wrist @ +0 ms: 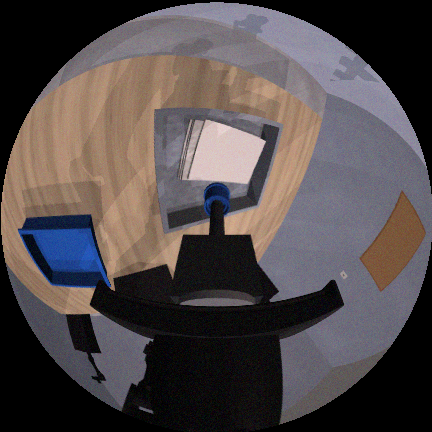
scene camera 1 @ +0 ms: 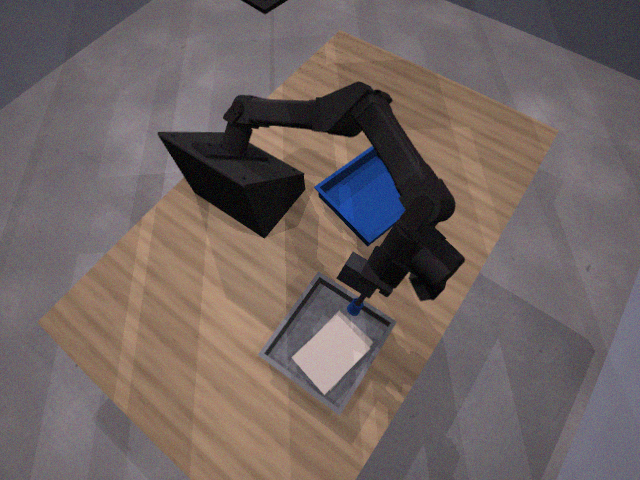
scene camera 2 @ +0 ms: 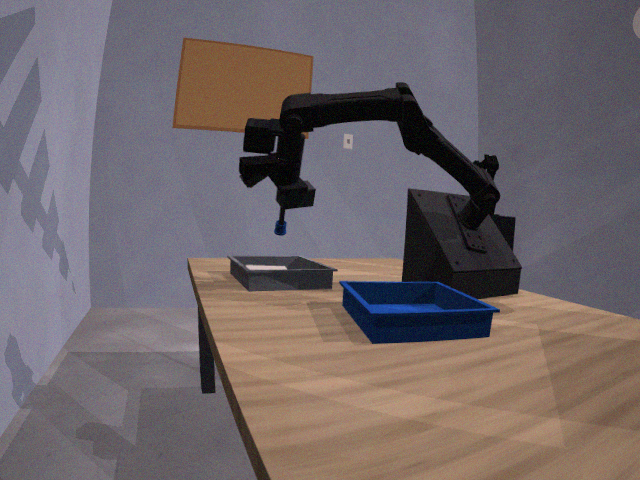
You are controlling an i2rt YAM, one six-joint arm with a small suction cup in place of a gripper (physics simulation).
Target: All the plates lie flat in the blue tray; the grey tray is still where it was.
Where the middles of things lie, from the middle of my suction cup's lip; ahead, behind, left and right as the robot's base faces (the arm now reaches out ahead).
Now: suction cup 10 mm past the grey tray (scene camera 1: 323, 298), 80 mm to the left of it and 120 mm above it. Also, from my suction cup: blue tray (scene camera 2: 387, 312) 200 mm behind, 310 mm to the left, 120 mm below.
